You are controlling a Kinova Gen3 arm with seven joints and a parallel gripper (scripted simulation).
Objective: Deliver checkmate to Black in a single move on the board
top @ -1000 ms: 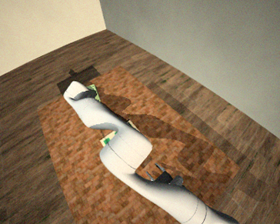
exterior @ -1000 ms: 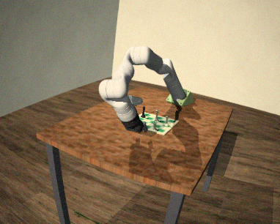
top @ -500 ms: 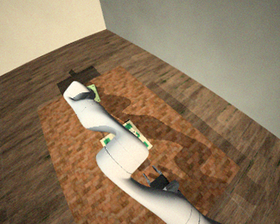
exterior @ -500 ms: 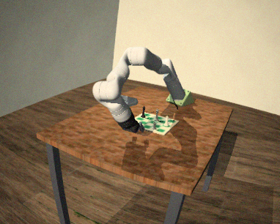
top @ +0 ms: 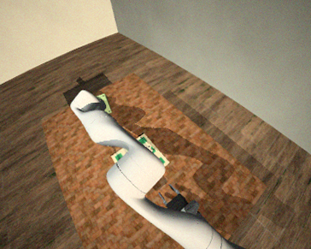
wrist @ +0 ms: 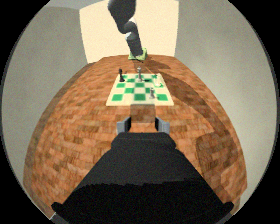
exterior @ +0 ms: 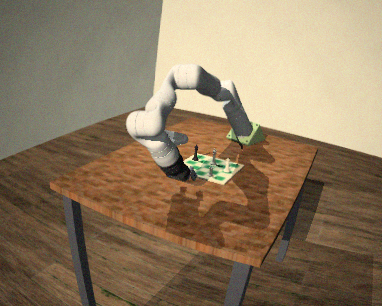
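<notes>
My hand is 21 cm past the chessboard, 3 cm to the right of it and 5 cm above it. Round my hand: black piece: 26 cm behind, 4 cm to the right, 1 cm below.
</notes>
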